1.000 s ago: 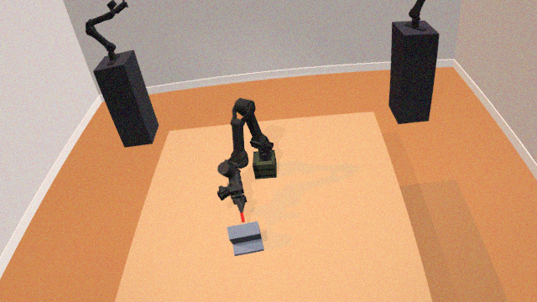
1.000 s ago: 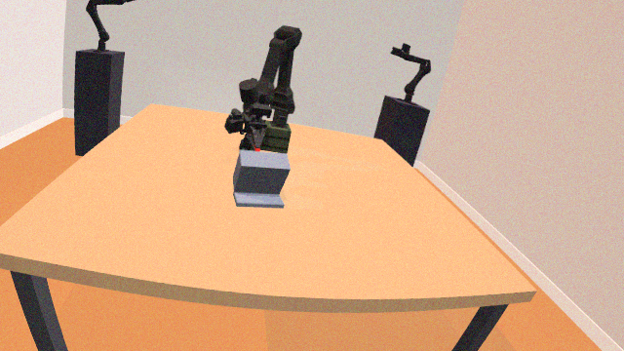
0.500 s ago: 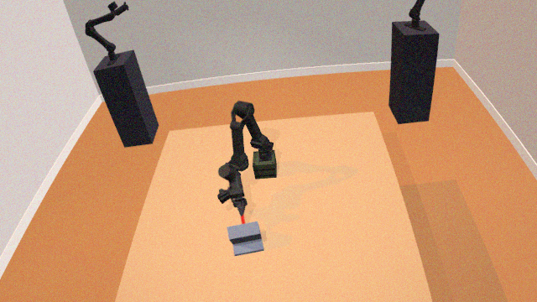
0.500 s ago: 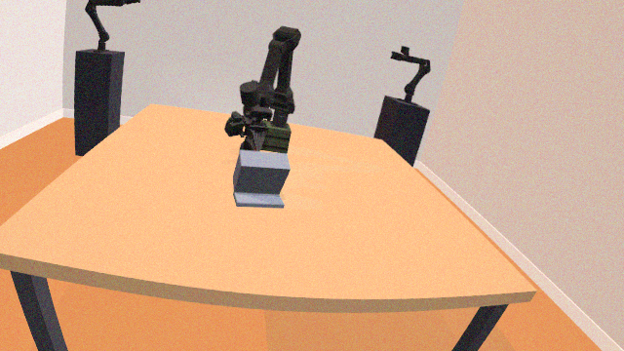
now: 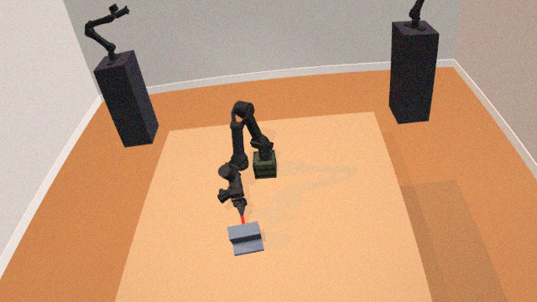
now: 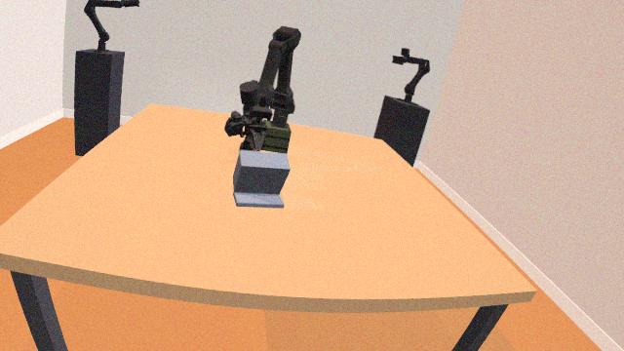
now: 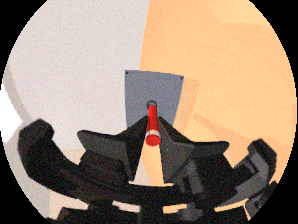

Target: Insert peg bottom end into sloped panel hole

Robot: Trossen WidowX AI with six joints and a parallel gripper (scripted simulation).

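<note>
Now: the red peg 2 cm behind my gripper tip and 1 cm above it. From my gripper tip the other things lie so: grey-blue sloped panel (7 cm ahead, 3 cm below, 1 cm to the left); flat foot (10 cm below, 9 cm ahead, 1 cm to the left).
</note>
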